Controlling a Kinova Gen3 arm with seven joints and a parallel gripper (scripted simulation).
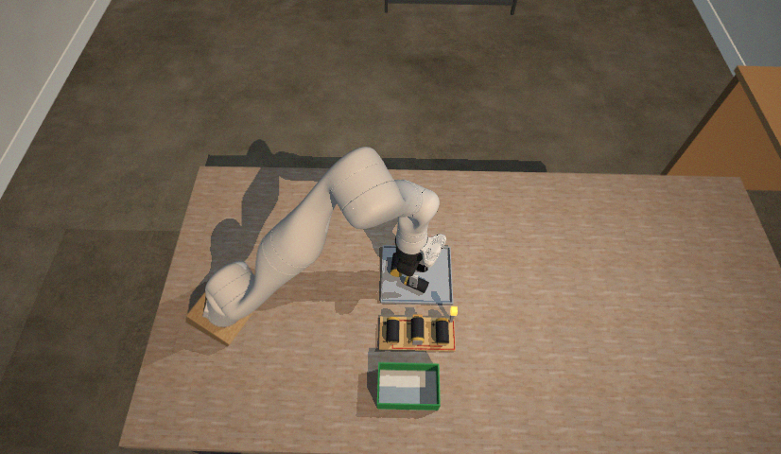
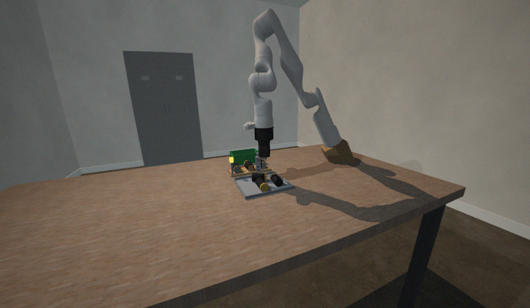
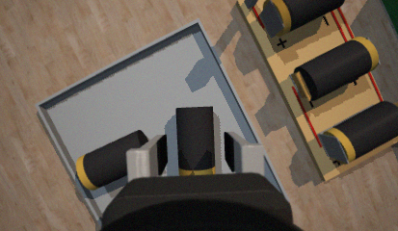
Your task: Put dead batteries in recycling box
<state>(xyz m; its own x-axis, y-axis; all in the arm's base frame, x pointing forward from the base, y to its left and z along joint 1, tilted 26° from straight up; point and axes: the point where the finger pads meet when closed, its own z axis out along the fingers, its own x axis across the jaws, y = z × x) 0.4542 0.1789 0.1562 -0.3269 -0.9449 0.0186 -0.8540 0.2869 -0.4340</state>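
My gripper is now 3 cm to the right of the grey tray and 7 cm above it. Round my hand: green recycling box (29 cm to the right, 6 cm below).
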